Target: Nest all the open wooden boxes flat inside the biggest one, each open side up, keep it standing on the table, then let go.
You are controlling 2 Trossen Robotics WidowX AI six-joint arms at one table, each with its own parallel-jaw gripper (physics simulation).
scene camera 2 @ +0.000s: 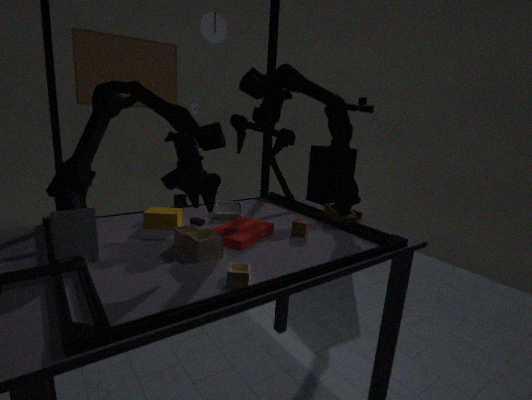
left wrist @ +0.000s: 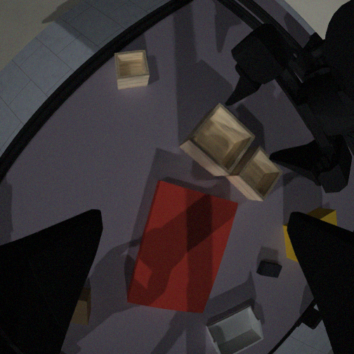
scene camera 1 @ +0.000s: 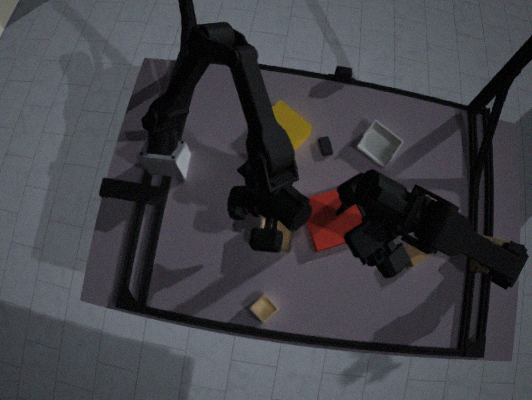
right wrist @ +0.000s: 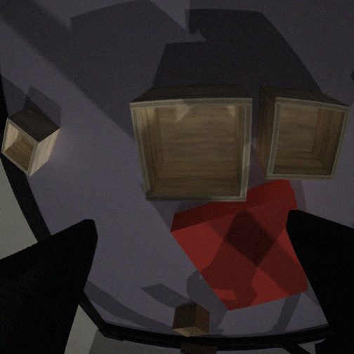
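Observation:
The biggest wooden box stands open side up. A medium wooden box stands upright close beside it, mostly hidden by the right arm in scene camera 1. A small wooden box stands apart, open side up, near the table's front edge. Both inner spaces look empty. My right gripper is open and empty above the two larger boxes. My left gripper is open and empty, high over the red block.
The red block lies beside the biggest box. A brown block stands to its right. A yellow block, dark block and grey tray lie farther back.

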